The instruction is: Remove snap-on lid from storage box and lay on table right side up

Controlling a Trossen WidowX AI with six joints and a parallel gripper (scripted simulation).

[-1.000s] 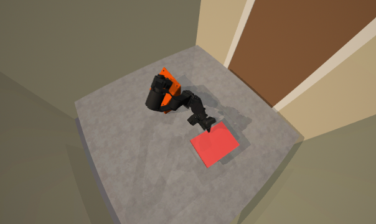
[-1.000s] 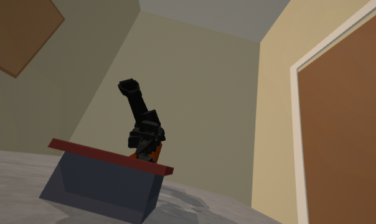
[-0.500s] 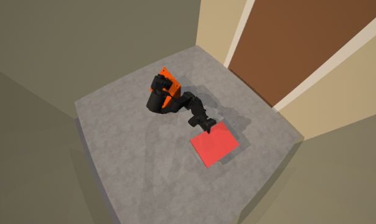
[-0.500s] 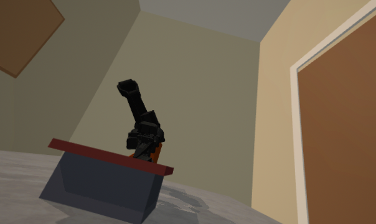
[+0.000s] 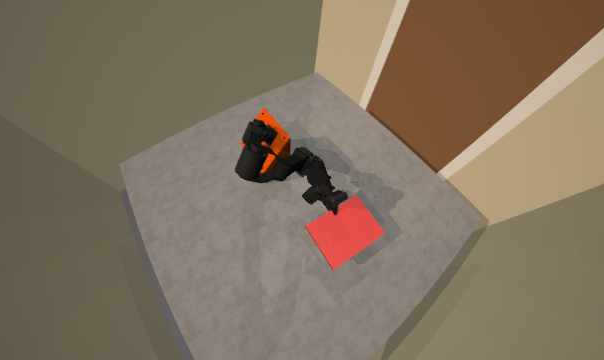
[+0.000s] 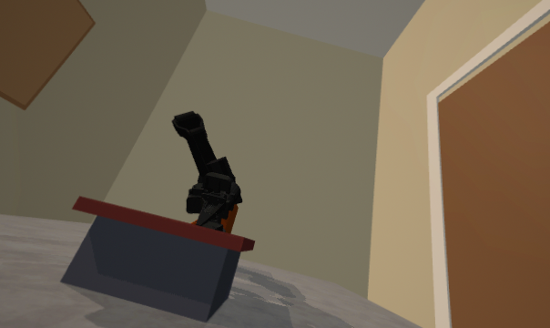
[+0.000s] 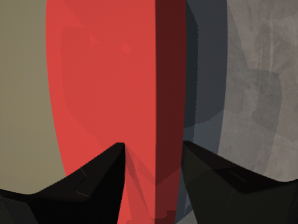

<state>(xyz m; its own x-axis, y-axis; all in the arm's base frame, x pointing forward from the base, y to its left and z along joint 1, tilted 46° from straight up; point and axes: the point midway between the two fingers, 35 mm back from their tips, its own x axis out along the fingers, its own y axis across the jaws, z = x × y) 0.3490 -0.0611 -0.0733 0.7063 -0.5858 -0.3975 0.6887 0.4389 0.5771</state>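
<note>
My gripper tip is now 7 cm short of the red lid, 1 cm to the left of it and 1 cm below it. From my gripper tip the other things lie so: grey storage box: 7 cm ahead, 1 cm to the right, 4 cm below.
</note>
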